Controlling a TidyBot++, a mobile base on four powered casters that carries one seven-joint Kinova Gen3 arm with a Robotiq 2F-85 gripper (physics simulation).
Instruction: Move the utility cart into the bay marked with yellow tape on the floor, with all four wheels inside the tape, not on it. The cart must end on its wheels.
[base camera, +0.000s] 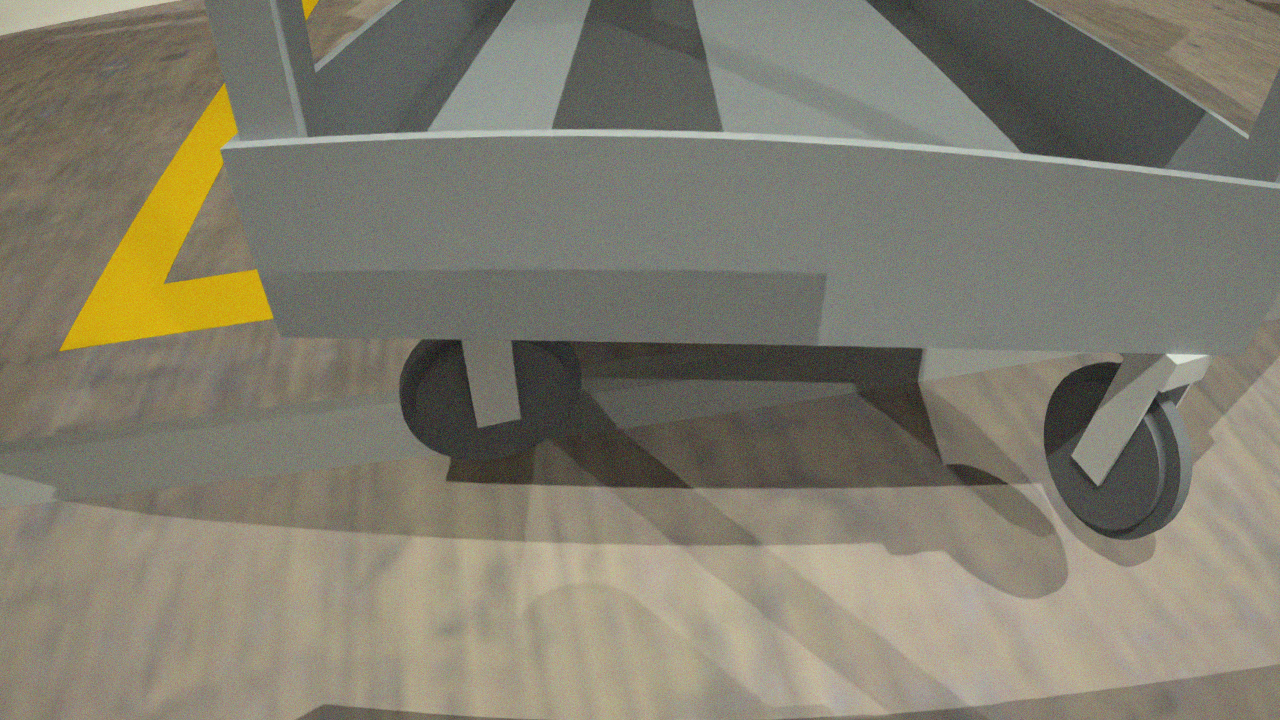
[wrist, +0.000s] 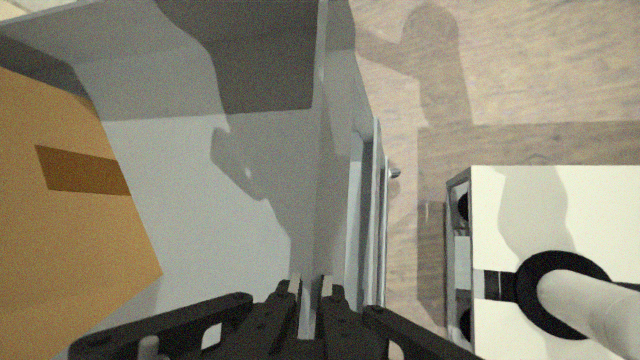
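Observation:
The grey utility cart stands upright close in front of the base. In the base camera view, its near left wheel and near right wheel are on the near side of the yellow tape, outside the bay. The tape shows as a corner at the left and passes out of sight behind the cart's lower shelf; the far wheels are hidden. My gripper is shut on the near wall of the cart's top tray, with one finger on each side of it.
A brown cardboard box with a darker strip lies in the top tray. My white-topped base is at the right in the wrist view, with a narrow strip of wood floor between it and the cart. Shadows of the arm and cart fall on the floor.

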